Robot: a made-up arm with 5 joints. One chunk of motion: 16 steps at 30 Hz.
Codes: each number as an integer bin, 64 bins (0 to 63) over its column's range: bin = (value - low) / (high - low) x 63, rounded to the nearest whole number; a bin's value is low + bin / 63 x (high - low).
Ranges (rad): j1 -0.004..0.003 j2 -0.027..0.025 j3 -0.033..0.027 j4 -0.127..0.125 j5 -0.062..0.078
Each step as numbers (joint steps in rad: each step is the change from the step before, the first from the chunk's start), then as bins.
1 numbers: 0.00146 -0.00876 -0.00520 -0.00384 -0.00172
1 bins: 49 22 29 31 27
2 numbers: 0.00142 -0.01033 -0.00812 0.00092 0.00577
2 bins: 49 20 26 32 30
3 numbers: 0.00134 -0.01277 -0.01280 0.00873 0.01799
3 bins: 48 17 21 34 36
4 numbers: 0.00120 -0.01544 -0.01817 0.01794 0.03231
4 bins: 47 14 16 36 42
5 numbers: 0.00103 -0.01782 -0.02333 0.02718 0.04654
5 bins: 45 11 10 39 49
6 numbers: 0.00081 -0.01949 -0.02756 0.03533 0.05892
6 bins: 43 9 6 41 54
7 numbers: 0.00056 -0.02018 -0.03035 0.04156 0.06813
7 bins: 41 8 3 42 59
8 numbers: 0.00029 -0.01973 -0.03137 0.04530 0.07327
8 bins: 39 9 2 43 61
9 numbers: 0.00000 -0.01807 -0.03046 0.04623 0.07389
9 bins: 36 11 3 43 61
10 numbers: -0.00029 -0.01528 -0.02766 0.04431 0.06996
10 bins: 33 14 6 43 59
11 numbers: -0.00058 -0.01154 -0.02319 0.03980 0.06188
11 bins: 31 19 10 42 56
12 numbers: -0.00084 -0.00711 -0.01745 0.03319 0.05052
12 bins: 28 24 16 40 51
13 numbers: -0.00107 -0.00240 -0.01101 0.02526 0.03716
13 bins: 26 30 23 38 45
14 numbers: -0.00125 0.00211 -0.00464 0.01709 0.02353
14 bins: 25 35 30 36 38
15 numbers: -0.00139 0.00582 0.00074 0.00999 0.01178
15 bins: 23 40 35 34 33
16 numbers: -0.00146 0.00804 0.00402 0.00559 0.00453
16 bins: 23 42 39 33 30
